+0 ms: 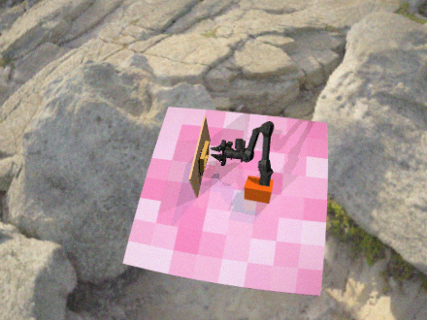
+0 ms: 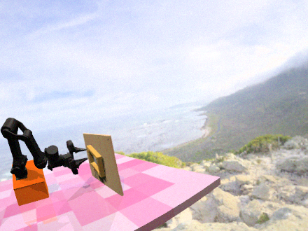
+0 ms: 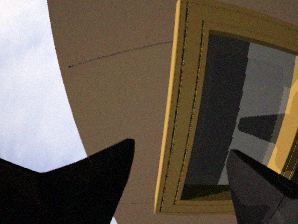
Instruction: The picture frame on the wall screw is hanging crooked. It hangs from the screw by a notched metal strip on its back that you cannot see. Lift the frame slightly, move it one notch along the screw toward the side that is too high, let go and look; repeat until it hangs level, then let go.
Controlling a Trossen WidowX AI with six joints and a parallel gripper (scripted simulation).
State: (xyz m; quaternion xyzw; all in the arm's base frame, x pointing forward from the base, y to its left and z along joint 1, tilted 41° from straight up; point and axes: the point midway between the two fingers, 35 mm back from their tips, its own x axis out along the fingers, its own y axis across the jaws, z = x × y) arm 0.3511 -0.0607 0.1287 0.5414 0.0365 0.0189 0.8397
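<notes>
Right now the picture frame is 5 cm ahead of my gripper tip, 2 cm to the left of it and 5 cm below it. From my gripper tip the other things lie so: brown wall board: 6 cm ahead, 2 cm to the left, 6 cm below.
</notes>
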